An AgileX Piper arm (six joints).
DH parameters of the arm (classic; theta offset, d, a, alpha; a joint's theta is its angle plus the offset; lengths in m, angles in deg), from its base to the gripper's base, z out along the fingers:
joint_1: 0 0.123 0 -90
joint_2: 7.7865 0 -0.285 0
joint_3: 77.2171 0 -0.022 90
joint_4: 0 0.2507 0 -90
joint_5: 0 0 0 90
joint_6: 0 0.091 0 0
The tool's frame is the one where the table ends.
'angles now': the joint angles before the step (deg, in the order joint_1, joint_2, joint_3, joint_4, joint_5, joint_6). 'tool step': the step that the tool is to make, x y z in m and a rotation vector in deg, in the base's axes. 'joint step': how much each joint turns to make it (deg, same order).
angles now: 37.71, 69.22, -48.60, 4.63, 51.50, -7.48
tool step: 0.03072, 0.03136, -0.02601, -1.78, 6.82, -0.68
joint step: 0.55, 12.31, -5.22, 2.90, -0.64, 0.23
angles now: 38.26, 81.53, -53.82, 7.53, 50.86, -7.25
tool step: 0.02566, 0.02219, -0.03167, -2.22, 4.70, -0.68
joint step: 0.00, 10.37, -4.07, 1.41, -1.24, -0.10
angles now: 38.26, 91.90, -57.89, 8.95, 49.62, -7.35
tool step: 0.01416, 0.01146, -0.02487, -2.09, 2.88, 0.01
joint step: 0.00, 6.58, -2.37, 0.27, -0.63, -0.24
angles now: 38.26, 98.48, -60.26, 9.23, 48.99, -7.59
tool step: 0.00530, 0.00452, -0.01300, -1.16, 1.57, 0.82
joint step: 0.00, 3.09, -1.02, 0.22, 0.00, -0.95
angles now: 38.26, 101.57, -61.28, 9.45, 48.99, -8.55
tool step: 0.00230, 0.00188, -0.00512, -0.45, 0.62, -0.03
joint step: 0.00, 1.26, -0.49, 0.04, 0.00, 0.01
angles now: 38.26, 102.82, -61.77, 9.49, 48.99, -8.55
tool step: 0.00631, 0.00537, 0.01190, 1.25, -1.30, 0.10
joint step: 0.00, -0.19, -2.75, 0.08, 1.16, 0.02
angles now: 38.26, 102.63, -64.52, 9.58, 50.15, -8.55
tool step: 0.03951, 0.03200, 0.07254, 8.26, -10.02, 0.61
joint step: 0.00, 1.33, -18.33, 0.00, 4.07, 0.01
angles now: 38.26, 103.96, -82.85, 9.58, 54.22, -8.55
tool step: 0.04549, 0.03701, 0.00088, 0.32, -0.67, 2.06
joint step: 0.00, 12.32, -19.02, -0.01, 6.22, -1.13
